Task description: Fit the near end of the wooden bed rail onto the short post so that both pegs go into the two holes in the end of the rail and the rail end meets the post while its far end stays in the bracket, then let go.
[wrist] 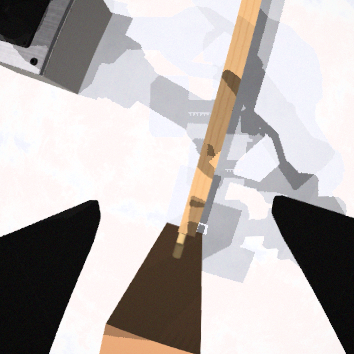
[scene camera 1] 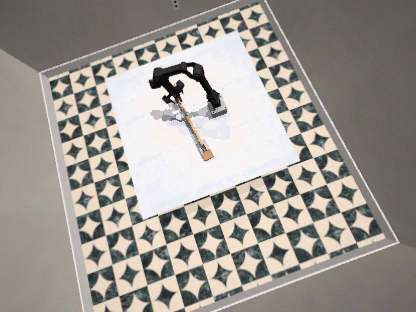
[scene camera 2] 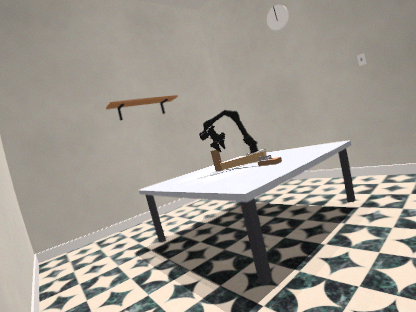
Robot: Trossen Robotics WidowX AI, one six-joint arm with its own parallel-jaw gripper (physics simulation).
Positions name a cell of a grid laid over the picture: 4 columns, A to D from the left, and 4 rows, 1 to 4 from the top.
Labels:
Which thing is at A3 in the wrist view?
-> My gripper.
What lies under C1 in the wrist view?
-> A wooden bed rail.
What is my gripper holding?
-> Nothing.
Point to an upright piece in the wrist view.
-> B4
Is my gripper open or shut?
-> Open.

